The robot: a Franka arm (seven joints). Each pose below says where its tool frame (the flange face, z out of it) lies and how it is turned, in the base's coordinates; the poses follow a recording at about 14 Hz.
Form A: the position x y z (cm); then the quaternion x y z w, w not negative.
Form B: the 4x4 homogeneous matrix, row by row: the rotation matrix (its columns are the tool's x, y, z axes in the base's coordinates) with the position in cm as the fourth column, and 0 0 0 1 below. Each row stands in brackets. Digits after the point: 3 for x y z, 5 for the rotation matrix.
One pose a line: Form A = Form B
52.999 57.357 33.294 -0.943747 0.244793 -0.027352 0.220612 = [[0.87866 -0.44998 0.15964 52.999], [-0.47411 -0.78281 0.40301 57.357], [-0.05638 -0.42980 -0.90116 33.294], [0 0 0 1]]
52.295 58.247 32.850 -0.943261 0.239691 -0.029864 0.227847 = [[0.88331 -0.43857 0.16556 52.295], [-0.46579 -0.78127 0.41552 58.247], [-0.05289 -0.44415 -0.89439 32.850], [0 0 0 1]]
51.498 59.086 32.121 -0.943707 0.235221 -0.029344 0.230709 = [[0.88762 -0.43042 0.16392 51.498], [-0.45750 -0.78289 0.42164 59.086], [-0.05315 -0.44925 -0.89182 32.121], [0 0 0 1]]
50.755 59.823 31.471 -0.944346 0.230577 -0.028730 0.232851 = [[0.89202 -0.42211 0.16164 50.755], [-0.44887 -0.78523 0.42653 59.823], [-0.05312 -0.45303 -0.88991 31.471], [0 0 0 1]]
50.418 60.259 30.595 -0.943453 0.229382 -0.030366 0.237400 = [[0.89292 -0.41840 0.16621 50.418], [-0.44724 -0.78205 0.43402 60.259], [-0.05161 -0.46188 -0.88544 30.595], [0 0 0 1]]
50.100 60.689 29.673 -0.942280 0.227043 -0.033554 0.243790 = [[0.89465 -0.41152 0.17394 50.100], [-0.44424 -0.77804 0.44420 60.689], [-0.04747 -0.47467 -0.87888 29.673], [0 0 0 1]]
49.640 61.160 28.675 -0.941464 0.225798 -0.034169 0.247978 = [[0.89570 -0.40822 0.17632 49.640], [-0.44211 -0.77504 0.45149 61.160], [-0.04765 -0.48236 -0.87468 28.675], [0 0 0 1]]
